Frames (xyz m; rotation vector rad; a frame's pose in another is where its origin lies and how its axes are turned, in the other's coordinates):
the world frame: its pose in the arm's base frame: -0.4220 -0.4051 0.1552 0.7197 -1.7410 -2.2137
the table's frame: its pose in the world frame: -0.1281 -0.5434 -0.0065 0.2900 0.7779 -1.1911
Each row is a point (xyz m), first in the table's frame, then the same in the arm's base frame.
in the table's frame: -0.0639 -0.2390 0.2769
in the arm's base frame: -0.2673 0.1446 -0.4558
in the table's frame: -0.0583 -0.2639 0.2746
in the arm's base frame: -0.2462 0.1578 -0.4621
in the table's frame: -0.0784 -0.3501 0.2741
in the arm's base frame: -0.1898 0.2256 -0.4545
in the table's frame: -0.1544 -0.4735 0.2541
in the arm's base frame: -0.1110 0.3329 -0.3938
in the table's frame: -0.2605 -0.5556 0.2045
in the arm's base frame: -0.0524 0.4085 -0.2875
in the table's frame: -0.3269 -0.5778 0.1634
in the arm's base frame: -0.0305 0.4301 -0.2124
